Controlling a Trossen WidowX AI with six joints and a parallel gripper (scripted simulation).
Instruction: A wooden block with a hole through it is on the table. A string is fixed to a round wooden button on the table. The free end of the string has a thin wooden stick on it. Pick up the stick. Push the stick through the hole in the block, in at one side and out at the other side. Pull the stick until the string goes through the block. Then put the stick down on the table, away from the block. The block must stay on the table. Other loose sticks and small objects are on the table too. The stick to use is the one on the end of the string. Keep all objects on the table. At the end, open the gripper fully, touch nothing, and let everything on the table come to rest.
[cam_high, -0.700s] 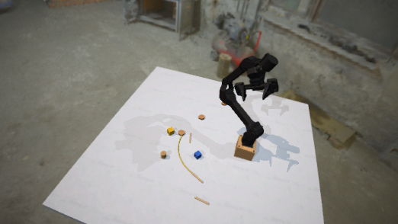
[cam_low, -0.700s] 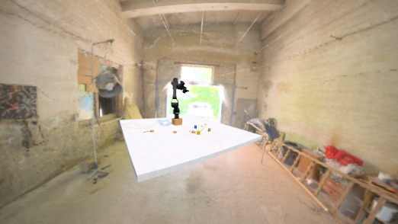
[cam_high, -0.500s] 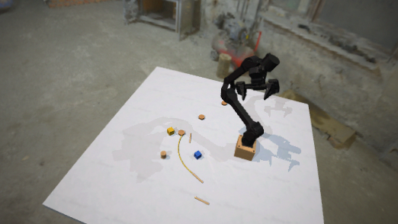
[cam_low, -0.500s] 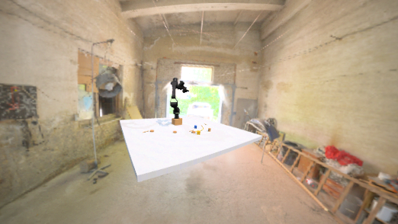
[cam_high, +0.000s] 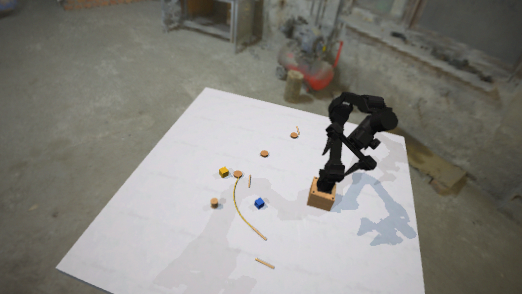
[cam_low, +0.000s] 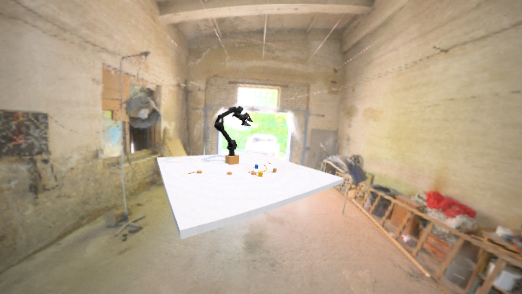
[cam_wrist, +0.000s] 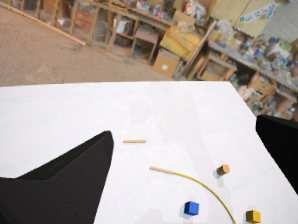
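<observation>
My gripper tip is now 390 mm above the blue block, 210 mm short of it and 90 mm to the left of it. The rest, counted from my gripper tip: loose stick (400 mm below, 160 mm to the left, 130 mm ahead); then round wooden button (400 mm below, 340 mm ahead, 240 mm to the right); then yellow cube (400 mm ahead, 390 mm below, 220 mm to the right).
</observation>
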